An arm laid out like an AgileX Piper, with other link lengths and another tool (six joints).
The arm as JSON. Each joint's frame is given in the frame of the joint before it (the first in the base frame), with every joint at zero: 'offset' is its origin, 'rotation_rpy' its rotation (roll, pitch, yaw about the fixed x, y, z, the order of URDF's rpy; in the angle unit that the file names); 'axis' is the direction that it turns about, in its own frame. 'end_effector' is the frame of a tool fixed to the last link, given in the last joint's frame.
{
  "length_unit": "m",
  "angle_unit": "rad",
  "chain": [
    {
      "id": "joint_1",
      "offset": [
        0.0,
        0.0,
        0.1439
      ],
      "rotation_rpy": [
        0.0,
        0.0,
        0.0
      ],
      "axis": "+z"
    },
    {
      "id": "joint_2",
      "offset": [
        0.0,
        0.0,
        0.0
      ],
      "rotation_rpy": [
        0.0,
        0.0,
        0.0
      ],
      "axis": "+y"
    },
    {
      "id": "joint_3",
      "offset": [
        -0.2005,
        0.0,
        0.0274
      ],
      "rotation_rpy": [
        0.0,
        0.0,
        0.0
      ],
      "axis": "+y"
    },
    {
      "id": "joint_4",
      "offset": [
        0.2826,
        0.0,
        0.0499
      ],
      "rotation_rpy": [
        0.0,
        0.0,
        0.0
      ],
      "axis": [
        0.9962,
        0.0,
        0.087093
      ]
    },
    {
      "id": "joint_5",
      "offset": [
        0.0,
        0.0,
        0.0
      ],
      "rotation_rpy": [
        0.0,
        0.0,
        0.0
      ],
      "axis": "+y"
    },
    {
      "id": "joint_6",
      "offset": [
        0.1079,
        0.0,
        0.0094
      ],
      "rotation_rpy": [
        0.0,
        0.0,
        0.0
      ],
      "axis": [
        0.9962,
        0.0,
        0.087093
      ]
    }
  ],
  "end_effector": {
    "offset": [
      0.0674,
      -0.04,
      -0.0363
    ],
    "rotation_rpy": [
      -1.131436,
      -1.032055,
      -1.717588
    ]
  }
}
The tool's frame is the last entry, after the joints.
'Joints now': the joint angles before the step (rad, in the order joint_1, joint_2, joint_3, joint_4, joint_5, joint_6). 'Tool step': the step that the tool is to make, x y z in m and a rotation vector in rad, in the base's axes. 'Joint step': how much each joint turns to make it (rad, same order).
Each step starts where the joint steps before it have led.
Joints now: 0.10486 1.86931 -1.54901 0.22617 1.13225 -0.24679
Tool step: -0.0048 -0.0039 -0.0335 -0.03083 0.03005 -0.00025
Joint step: 0.00436 0.03841 0.06982 -0.02293 -0.07593 -0.00458
